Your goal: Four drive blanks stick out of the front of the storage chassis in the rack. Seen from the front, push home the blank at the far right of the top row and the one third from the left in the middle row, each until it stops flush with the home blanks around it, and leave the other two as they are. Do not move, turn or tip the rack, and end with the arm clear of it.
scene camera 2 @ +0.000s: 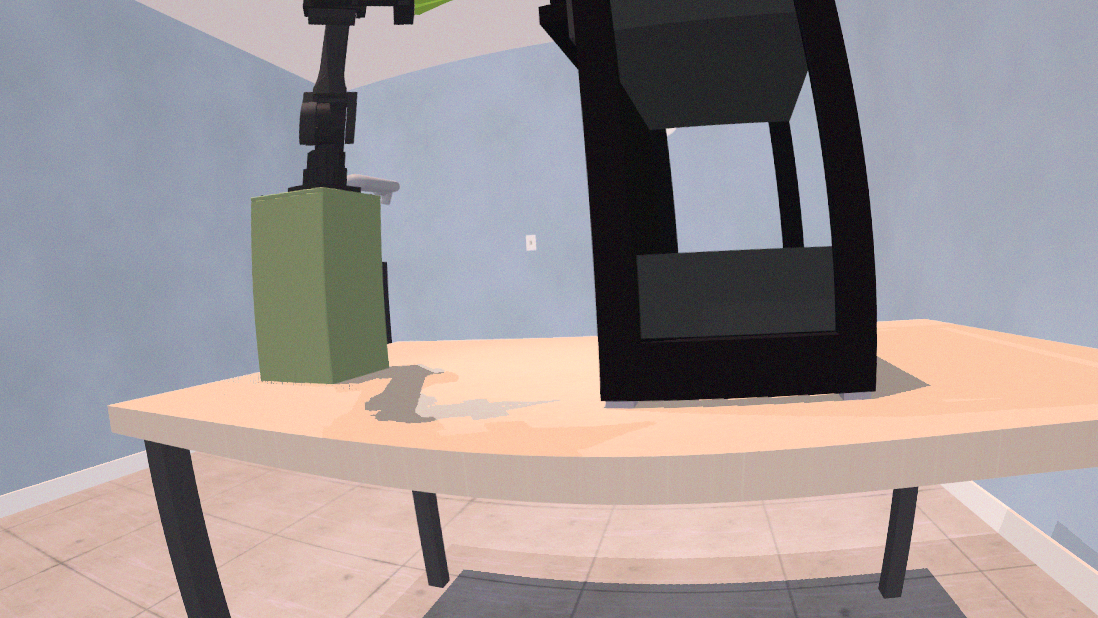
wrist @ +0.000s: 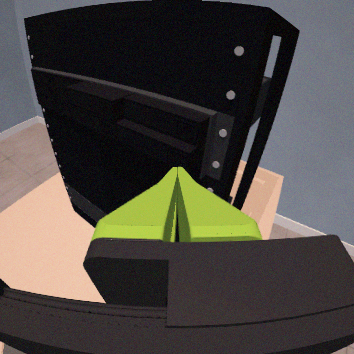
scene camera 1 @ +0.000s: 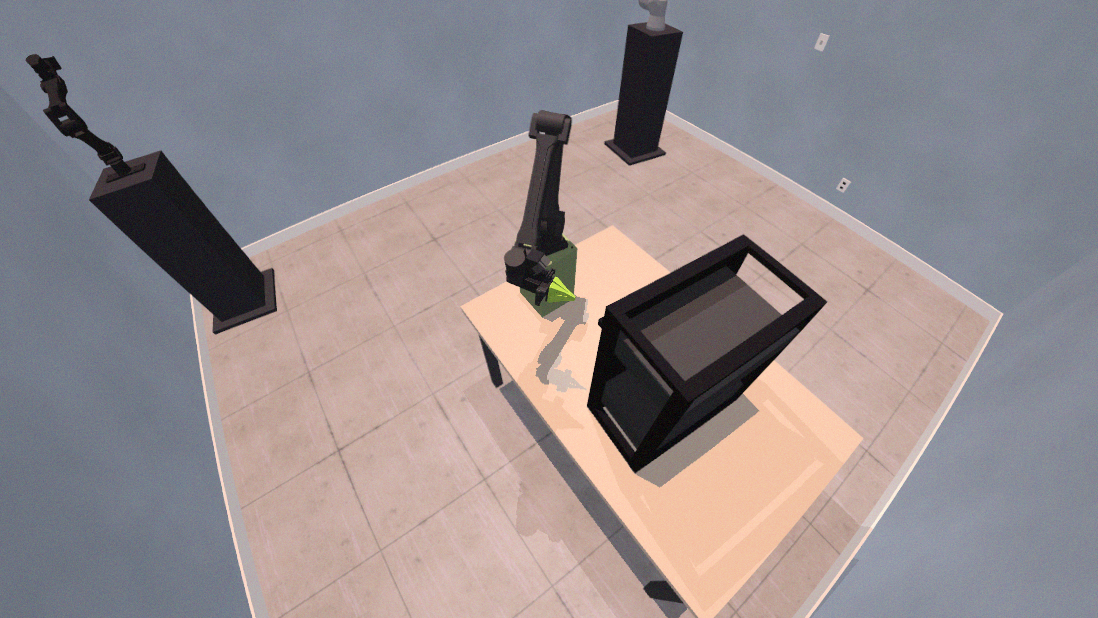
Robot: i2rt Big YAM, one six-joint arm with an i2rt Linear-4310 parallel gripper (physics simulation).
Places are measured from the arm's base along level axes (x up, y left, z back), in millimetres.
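Pixels of known places: gripper, fingertip midpoint: (wrist: 176,175) (scene camera 1: 575,298); arm's base, origin of the base link: (scene camera 2: 324,196) (scene camera 1: 549,245).
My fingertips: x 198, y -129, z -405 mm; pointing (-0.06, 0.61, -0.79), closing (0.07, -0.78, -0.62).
Observation:
Ahead of a thing's pixels: the offset from my fingertips to its middle. "spot": to the spot under its first point.
The black rack (scene camera 1: 676,276) (scene camera 2: 614,268) (wrist: 150,40) stands upright on the table. The storage chassis {spot: dx -42, dy +27, dz -121 mm} (wrist: 220,145) crosses its front in the wrist view. In its top row, a dark blank {dx -19, dy +205, dz -118 mm} (wrist: 95,110) at the left stands out past the surface to its right. A ledge {spot: dx -34, dy +85, dz -73 mm} (wrist: 155,135) runs below that set-back stretch at the right. The blanks are very dark; their rows, exact positions and flushness cannot be told clearly, and the fingers hide the lower right. My gripper (scene camera 1: 574,297) (wrist: 176,175) is shut and empty, its green tips apart from the rack front. Part of the green fingers shows at scene camera 2's top edge.
The arm stands on a green pedestal (scene camera 1: 563,268) (scene camera 2: 291,291) on the wooden table (scene camera 1: 737,529) (scene camera 2: 491,460). Dark floor pillars (scene camera 1: 184,245) (scene camera 1: 649,92) carry other arms at the left and back. A row of round pale dots {spot: dx +19, dy +27, dz -120 mm} (wrist: 230,95) marks the rack's right post.

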